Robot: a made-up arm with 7 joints.
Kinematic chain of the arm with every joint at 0, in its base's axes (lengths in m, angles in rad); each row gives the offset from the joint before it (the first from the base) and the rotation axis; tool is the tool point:
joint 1: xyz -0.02 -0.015 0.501 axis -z
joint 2: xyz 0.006 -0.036 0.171 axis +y
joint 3: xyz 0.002 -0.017 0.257 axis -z
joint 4: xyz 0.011 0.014 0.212 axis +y
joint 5: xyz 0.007 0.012 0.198 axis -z
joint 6: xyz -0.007 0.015 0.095 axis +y
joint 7: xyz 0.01 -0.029 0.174 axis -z
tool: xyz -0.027 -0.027 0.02
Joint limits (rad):
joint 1: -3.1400..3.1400
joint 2: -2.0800..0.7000
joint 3: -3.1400..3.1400
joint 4: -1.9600..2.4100
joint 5: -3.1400..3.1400
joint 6: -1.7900..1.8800
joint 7: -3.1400..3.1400
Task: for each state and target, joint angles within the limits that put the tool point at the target. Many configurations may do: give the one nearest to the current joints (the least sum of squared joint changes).
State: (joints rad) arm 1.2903 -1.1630 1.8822 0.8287 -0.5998 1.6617 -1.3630
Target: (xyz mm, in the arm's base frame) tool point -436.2 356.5 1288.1
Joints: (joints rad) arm 1.3736 -0.7426 1.7015 0.2750 -0.7700 1.1312 -1.2955
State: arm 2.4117 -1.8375 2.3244 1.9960 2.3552 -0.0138 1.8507
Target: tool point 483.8 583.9 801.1
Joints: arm 2.9588 -1.0644 1.9847 1.2707 2.3730 0.1027 1.8419
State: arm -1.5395 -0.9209 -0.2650 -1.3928 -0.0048 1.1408 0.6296
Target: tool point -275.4 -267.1 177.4
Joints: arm -0.9788 -1.7396 0.2221 -1.9353 -0.1485 0.8728 0.6830
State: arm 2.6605 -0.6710 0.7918 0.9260 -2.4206 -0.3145 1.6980
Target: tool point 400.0 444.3 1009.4
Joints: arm 3.1400 -1.3054 0.9111 1.2440 -2.4405 -0.7400 1.6368
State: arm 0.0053 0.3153 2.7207 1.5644 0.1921 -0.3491 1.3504
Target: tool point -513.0 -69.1 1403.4
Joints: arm 0.3030 -0.1833 2.8448 0.9701 0.1479 -0.3389 1.3293
